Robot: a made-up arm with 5 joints. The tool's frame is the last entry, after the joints. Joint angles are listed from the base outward. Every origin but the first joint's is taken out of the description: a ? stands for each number. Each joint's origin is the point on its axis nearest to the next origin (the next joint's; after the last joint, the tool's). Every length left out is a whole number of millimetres.
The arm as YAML. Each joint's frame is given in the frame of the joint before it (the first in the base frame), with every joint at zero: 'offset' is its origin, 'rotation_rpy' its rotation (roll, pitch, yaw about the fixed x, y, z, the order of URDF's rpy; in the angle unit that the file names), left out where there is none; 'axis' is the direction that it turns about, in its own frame. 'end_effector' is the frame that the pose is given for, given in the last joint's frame.
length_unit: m
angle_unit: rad
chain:
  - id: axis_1
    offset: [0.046, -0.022, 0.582]
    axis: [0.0, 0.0, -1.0]
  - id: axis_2
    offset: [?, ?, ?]
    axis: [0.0, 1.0, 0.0]
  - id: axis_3
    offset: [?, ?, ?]
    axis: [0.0, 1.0, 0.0]
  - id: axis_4
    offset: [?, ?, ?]
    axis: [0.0, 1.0, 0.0]
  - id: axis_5
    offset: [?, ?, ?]
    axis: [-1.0, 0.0, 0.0]
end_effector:
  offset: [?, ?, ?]
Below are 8 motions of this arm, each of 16 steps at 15 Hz.
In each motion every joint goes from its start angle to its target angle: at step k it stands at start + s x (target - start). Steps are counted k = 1, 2, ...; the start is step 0. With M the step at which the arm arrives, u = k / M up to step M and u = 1 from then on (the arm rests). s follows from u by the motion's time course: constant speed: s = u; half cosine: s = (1 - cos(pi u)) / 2; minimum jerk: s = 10 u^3 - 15 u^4 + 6 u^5.
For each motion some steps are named. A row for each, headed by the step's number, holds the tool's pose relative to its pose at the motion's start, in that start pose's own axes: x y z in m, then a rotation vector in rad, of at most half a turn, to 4 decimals.
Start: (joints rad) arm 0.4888 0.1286 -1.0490 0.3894 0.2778
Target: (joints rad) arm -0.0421 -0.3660 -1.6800 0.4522 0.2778
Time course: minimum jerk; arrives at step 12
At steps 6, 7, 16:
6: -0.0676 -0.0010 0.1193 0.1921 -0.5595 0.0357
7: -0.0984 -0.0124 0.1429 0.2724 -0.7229 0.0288
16: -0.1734 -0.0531 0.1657 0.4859 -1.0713 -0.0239

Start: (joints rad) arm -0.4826 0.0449 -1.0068 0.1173 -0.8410
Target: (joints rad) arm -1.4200 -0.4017 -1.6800 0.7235 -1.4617
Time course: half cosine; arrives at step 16
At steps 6, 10, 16:
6: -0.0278 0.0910 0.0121 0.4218 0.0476 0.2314
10: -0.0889 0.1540 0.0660 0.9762 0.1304 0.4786
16: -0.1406 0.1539 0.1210 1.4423 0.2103 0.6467

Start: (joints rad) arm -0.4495 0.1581 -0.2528 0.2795 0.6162
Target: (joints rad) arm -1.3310 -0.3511 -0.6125 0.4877 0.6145
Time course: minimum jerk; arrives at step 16
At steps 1, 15, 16:
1: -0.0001 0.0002 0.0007 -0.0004 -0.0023 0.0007
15: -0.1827 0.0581 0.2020 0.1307 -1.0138 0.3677
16: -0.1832 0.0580 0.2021 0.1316 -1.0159 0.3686

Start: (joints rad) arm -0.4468 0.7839 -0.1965 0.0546 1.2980
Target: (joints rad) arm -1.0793 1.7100 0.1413 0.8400 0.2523
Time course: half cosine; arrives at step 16
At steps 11, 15, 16:
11: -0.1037 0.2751 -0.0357 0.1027 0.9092 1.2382
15: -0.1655 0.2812 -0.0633 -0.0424 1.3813 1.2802
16: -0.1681 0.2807 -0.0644 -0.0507 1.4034 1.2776

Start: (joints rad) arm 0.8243 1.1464 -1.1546 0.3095 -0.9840
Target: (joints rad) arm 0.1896 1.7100 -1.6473 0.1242 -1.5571
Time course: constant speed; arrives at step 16
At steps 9, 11, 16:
9: -0.0158 0.0497 -0.1228 0.2241 0.2877 0.2005
11: -0.0268 0.0581 -0.1490 0.2749 0.3615 0.2324
16: -0.0648 0.0737 -0.2094 0.4007 0.5593 0.2896

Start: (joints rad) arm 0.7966 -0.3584 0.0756 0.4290 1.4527
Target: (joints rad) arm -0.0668 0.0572 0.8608 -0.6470 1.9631
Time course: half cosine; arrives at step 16
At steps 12, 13, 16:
12: -0.0057 0.1718 0.1997 -0.5620 -0.7388 0.0296
13: -0.0172 0.1849 0.2092 -0.6027 -0.7939 0.0185
16: -0.0342 0.2020 0.2198 -0.6574 -0.8688 0.0003

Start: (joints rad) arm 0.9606 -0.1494 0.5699 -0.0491 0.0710
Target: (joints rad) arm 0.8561 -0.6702 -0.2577 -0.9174 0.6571
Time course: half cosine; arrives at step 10
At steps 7, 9, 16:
7: -0.2217 -0.0126 0.2314 -0.2919 -1.7116 -0.4492
9: -0.3033 -0.0183 0.2239 -0.2476 -2.0661 -0.6688
16: -0.3138 -0.0192 0.2209 -0.2366 -2.1117 -0.7017

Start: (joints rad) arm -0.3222 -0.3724 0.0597 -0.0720 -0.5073
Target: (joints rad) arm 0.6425 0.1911 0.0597 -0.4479 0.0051
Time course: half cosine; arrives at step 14
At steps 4, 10, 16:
4: 0.0003 -0.0569 0.0105 -0.1614 -0.0436 -0.1677
10: -0.0882 -0.2299 0.0684 -0.6334 -0.0835 -0.7678
16: -0.1395 -0.2668 0.0866 -0.7501 -0.0640 -0.9606

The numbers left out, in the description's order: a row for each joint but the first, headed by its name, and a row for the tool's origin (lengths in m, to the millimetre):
axis_2: 0.041 -0.009 0.0
axis_3: 0.033 0.0 0.075
axis_4: 0.137 0.0 0.033
axis_5: 0.098 0.0 -0.007
tool: 0.0 -0.023 -0.028

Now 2 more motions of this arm.
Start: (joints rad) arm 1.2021 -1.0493 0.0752 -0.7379 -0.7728
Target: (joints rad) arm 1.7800 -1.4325 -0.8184 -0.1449 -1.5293
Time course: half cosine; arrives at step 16
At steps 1, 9, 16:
1: 0.0010 0.0017 0.0019 0.0018 -0.0041 0.0052
9: 0.0077 0.1439 0.0801 0.1182 -0.1195 0.4023
16: -0.0508 0.2511 0.0776 0.2026 -0.0207 0.7109

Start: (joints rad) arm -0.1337 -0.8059 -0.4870 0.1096 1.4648
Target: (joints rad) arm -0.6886 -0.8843 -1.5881 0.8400 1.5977
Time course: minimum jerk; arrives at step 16
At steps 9, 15, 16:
9: -0.0693 -0.0932 -0.0156 0.2510 -0.1020 -0.2673
15: -0.1319 -0.1107 -0.0573 0.4204 -0.1075 -0.4302
16: -0.1323 -0.1107 -0.0576 0.4214 -0.1074 -0.4312

